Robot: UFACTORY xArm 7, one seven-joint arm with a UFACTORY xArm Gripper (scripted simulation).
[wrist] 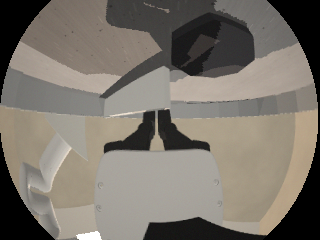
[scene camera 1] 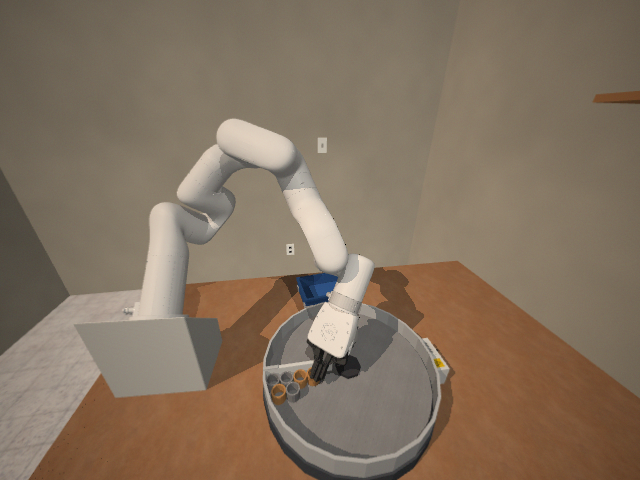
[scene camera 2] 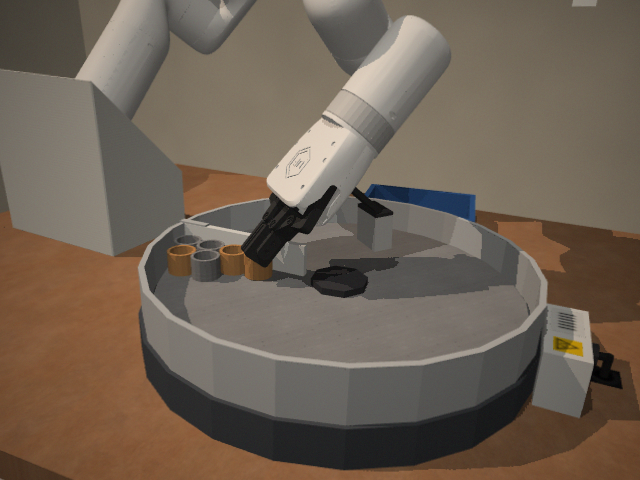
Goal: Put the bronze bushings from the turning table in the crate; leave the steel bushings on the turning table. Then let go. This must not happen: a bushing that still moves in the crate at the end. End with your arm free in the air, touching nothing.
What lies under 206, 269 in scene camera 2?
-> A steel bushing.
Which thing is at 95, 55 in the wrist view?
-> A turning table.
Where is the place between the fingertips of my gripper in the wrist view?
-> At 156, 106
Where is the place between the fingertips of my gripper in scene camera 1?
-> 315, 379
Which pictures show my gripper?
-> The wrist view, scene camera 1 and scene camera 2: all of them.
